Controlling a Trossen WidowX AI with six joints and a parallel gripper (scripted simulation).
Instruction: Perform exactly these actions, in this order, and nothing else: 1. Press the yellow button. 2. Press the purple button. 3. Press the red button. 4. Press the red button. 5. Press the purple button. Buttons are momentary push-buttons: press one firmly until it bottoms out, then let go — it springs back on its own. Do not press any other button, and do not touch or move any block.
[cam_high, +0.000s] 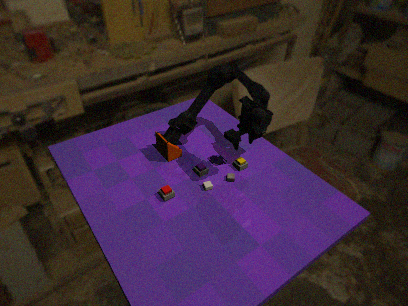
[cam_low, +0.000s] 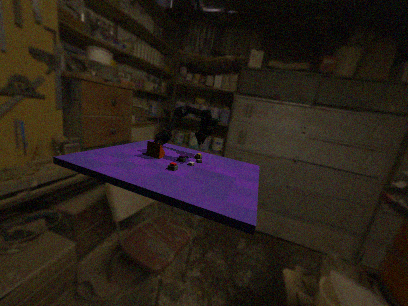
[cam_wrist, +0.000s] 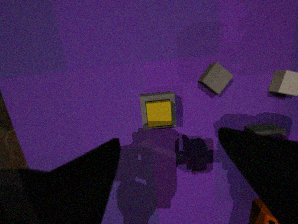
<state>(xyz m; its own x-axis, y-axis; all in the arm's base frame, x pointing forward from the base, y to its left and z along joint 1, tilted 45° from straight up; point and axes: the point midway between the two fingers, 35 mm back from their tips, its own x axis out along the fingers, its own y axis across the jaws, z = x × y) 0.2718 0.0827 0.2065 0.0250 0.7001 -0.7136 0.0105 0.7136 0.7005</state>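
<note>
Now: the yellow button 80 mm below my gripper tip. The rest, counted from my gripper tip: grey block (30 mm ahead, 90 mm to the right, 110 mm below); white block (20 mm ahead, 200 mm to the right, 110 mm below); purple button (80 mm behind, 170 mm to the right, 80 mm below).
</note>
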